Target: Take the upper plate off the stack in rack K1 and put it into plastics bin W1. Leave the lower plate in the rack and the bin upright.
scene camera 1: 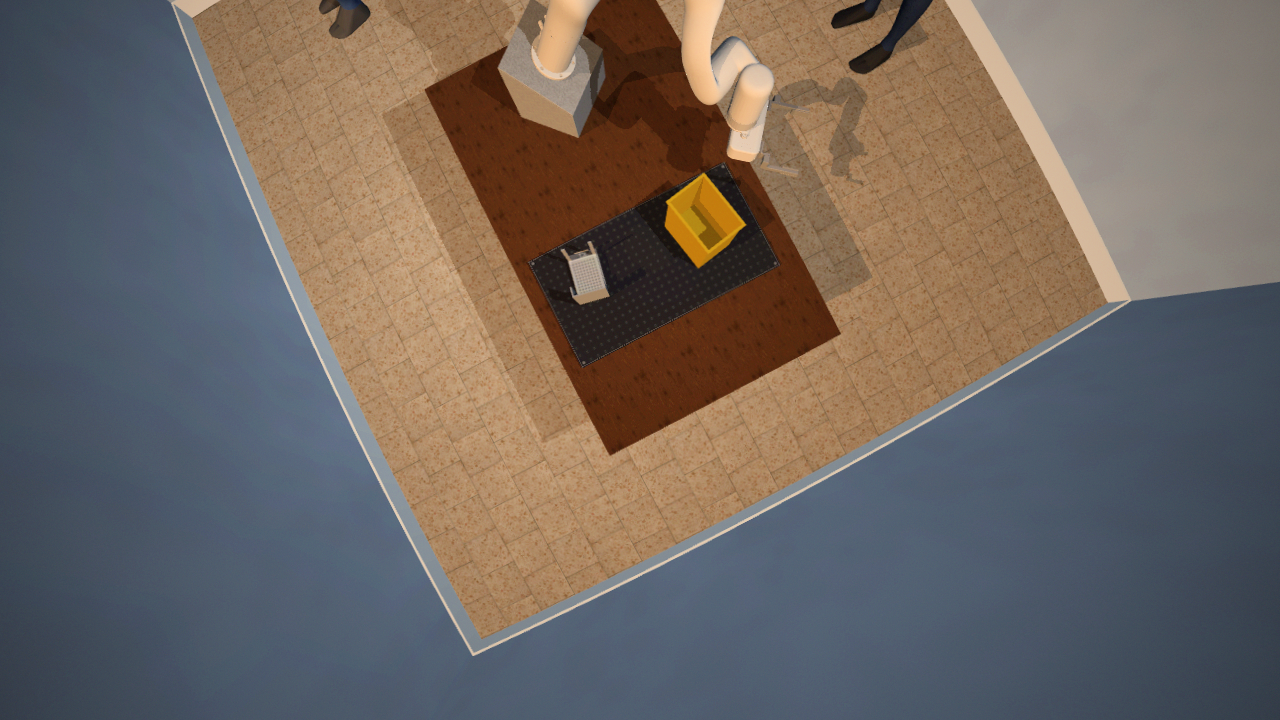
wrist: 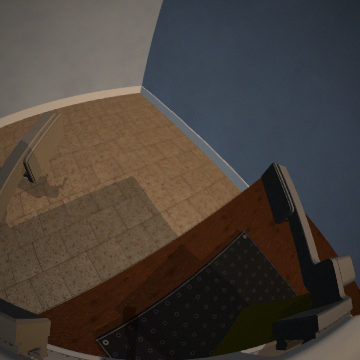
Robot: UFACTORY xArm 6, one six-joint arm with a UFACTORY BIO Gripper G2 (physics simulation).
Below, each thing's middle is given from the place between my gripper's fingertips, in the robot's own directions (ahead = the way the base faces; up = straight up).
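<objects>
Yellow plastics bin W1 (scene camera 1: 700,219): my hand 16 cm above it, 7 cm short of it, 27 cm to the left of it. Pale gridded plate (scene camera 1: 586,272): a fair way below my hand, far to the right of it, a little ahead of it.
</objects>
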